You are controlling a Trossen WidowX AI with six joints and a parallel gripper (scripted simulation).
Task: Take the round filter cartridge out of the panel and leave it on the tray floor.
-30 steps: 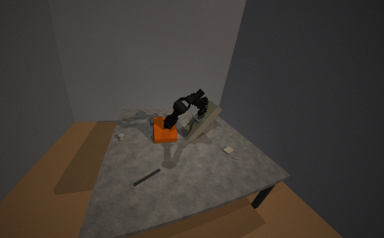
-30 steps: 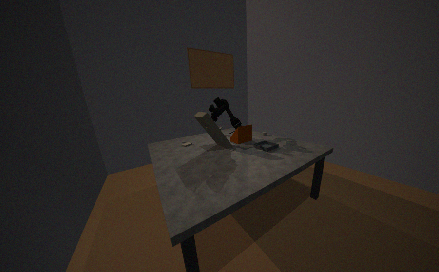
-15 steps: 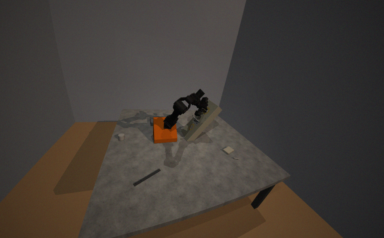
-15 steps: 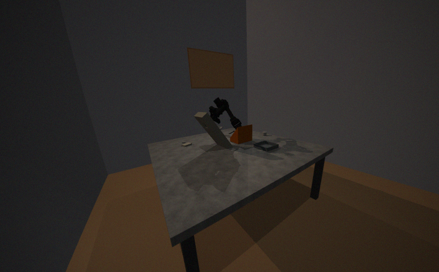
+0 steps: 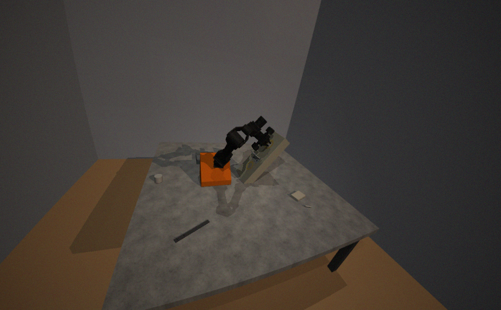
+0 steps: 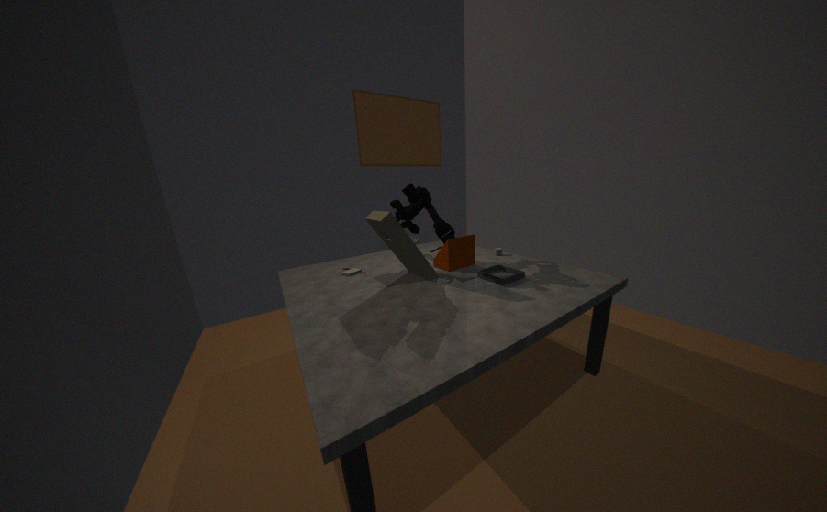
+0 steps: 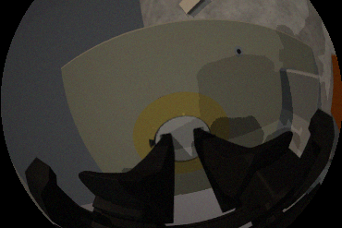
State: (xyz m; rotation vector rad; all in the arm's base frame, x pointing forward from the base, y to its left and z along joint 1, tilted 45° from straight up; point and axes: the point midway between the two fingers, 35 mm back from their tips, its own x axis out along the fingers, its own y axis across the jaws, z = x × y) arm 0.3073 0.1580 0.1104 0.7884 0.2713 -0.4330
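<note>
Now: gripper tip 10 mm short of the round filter cartridge and 10 mm above it. Round my gripper tip: pale pad (170 mm ahead, 260 mm to the right, 250 mm below); then service panel (40 mm behind, 80 mm below); then narrow pale ledge (90 mm behind, 10 mm to the right, 90 mm below).
</note>
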